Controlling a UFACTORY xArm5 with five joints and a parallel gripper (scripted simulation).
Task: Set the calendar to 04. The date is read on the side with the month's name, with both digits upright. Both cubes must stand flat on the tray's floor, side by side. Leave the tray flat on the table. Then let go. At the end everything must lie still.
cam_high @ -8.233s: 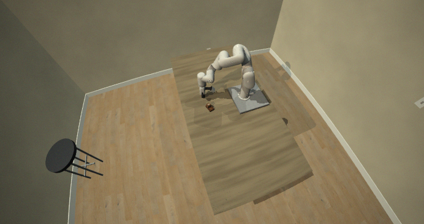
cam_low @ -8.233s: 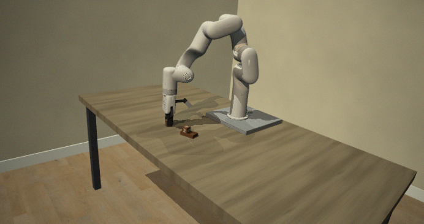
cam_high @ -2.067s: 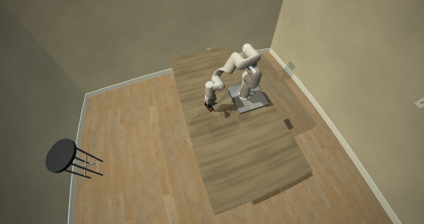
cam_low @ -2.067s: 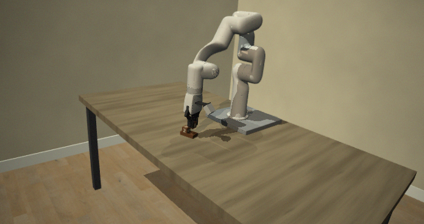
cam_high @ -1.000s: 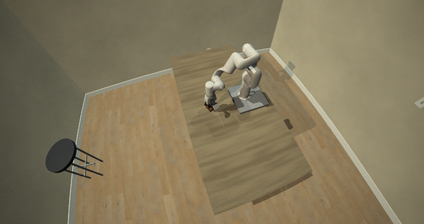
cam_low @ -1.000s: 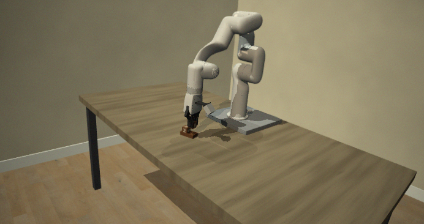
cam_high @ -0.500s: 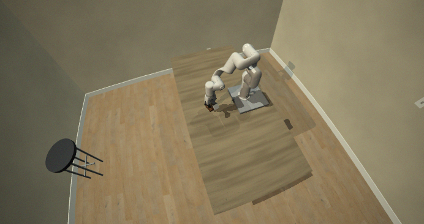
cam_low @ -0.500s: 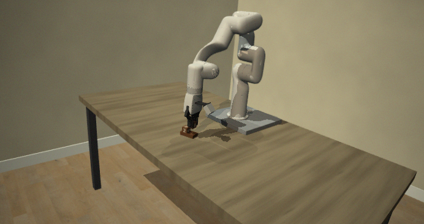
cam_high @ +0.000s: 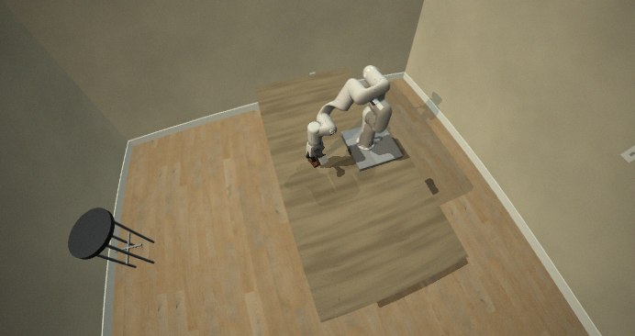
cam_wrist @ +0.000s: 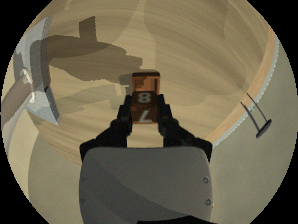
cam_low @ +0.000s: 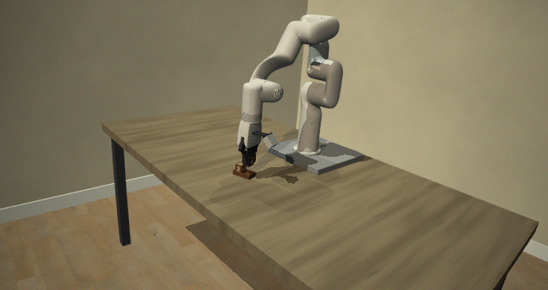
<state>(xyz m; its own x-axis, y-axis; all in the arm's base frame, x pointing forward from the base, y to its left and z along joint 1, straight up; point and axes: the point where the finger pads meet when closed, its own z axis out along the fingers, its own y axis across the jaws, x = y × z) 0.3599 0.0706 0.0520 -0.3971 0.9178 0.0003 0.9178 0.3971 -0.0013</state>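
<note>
Right now the brown tray is 7 cm below my hand, 2 cm to the right of it and 1 cm ahead of it.
</note>
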